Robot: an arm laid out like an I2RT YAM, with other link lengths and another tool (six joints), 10 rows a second.
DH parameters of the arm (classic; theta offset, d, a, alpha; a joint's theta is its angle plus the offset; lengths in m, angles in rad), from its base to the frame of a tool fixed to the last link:
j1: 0 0.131 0.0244 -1.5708
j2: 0 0 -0.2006 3.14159
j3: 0.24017 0 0.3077 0
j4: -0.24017 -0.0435 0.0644 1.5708
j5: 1.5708 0.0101 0 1.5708
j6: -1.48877 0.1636 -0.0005 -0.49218
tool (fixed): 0 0.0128 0 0
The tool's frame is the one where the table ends.
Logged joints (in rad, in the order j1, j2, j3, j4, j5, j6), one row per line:
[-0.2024 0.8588 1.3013 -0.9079 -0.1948 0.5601]
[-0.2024 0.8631 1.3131 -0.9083 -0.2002 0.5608]
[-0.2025 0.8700 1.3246 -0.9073 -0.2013 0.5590]
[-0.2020 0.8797 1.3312 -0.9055 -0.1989 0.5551]
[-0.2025 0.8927 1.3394 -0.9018 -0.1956 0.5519]
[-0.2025 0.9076 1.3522 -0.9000 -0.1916 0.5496]
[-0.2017 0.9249 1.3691 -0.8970 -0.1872 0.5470]
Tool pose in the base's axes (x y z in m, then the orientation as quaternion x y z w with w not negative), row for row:
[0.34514 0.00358 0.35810 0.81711 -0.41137 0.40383 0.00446]
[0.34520 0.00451 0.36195 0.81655 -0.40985 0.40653 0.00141]
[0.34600 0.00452 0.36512 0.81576 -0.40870 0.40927 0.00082]
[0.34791 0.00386 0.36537 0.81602 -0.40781 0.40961 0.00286]
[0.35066 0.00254 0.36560 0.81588 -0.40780 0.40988 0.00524]
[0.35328 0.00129 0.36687 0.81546 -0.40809 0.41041 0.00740]
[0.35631 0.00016 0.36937 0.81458 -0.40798 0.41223 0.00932]
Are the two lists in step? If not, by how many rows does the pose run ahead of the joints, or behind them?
They are in step.
